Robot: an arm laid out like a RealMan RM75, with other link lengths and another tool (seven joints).
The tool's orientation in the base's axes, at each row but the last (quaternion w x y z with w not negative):
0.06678, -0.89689, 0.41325, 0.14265
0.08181, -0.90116, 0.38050, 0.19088
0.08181, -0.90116, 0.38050, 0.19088
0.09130, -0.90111, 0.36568, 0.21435
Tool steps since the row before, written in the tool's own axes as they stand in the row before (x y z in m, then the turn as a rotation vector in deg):
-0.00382, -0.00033, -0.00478, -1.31, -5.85, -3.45
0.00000, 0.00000, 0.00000, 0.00, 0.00, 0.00
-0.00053, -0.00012, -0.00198, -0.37, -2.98, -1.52
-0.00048, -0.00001, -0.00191, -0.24, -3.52, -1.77
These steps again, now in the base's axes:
-0.00115, 0.00184, 0.00573, 4.33, 3.93, 3.70
0.00000, 0.00000, 0.00000, 0.00, 0.00, 0.00
0.00031, -0.00015, 0.00202, 2.33, 1.87, 1.55
0.00031, -0.00031, 0.00192, 2.87, 2.10, 1.71

